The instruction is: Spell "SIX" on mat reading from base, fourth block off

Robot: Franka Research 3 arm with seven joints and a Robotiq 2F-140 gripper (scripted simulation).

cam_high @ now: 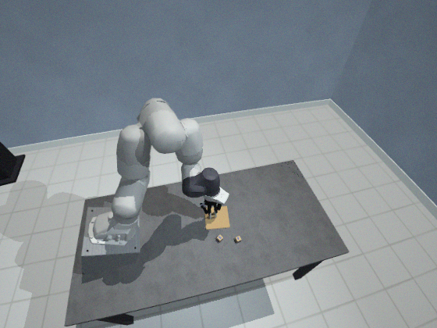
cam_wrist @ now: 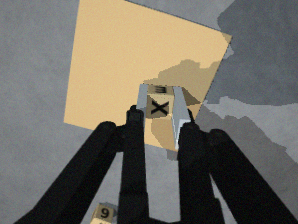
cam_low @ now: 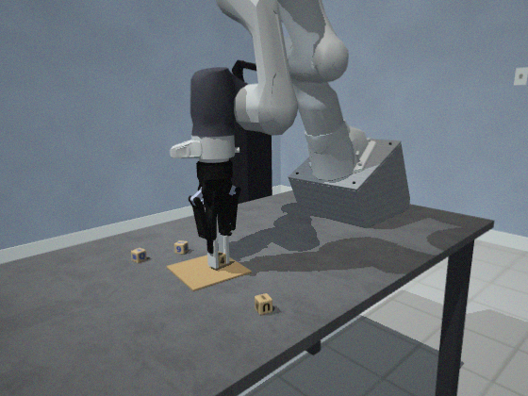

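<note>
Right now the tan mat is 4 cm below my hand, 2 cm ahead of it and 1 cm to the right of it.
</note>
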